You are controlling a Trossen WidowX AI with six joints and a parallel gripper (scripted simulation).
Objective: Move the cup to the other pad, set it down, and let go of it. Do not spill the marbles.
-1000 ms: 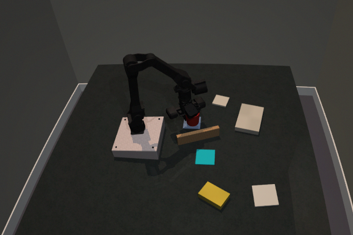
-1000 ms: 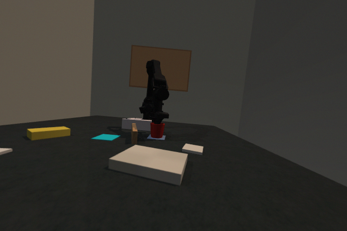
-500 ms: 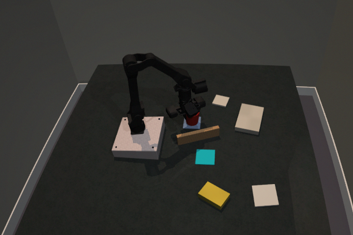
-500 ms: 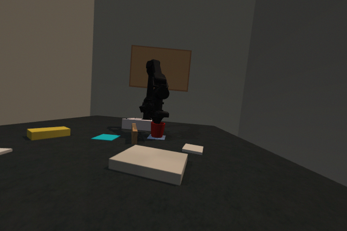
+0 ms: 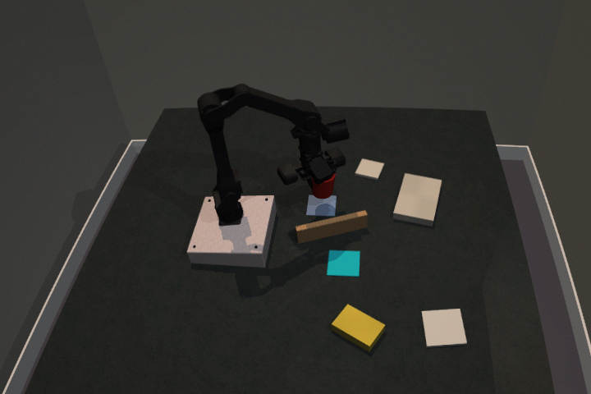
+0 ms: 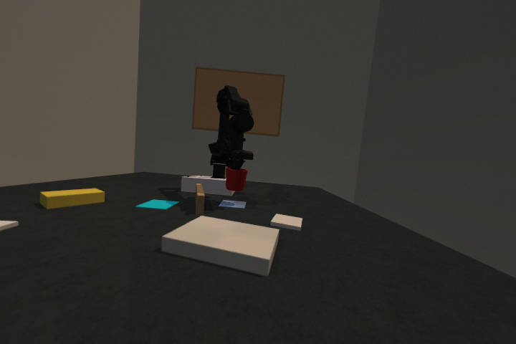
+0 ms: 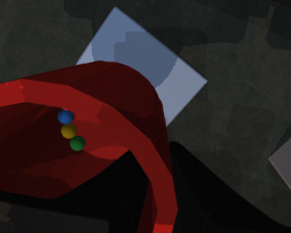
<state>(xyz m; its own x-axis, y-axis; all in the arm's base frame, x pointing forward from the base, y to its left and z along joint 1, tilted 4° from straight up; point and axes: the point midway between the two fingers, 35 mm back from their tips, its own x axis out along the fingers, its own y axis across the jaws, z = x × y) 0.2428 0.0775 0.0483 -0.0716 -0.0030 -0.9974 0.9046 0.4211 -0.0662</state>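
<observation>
The wooden block is 5 cm ahead of my gripper tip, 10 cm to the right of it and 7 cm below it. From my gripper tip the other things lie so: red cup (3 cm ahead, 1 cm to the left); pale blue pad (2 cm ahead, 1 cm to the left, 10 cm below); yellow block (11 cm ahead, 42 cm to the right, 7 cm below).
</observation>
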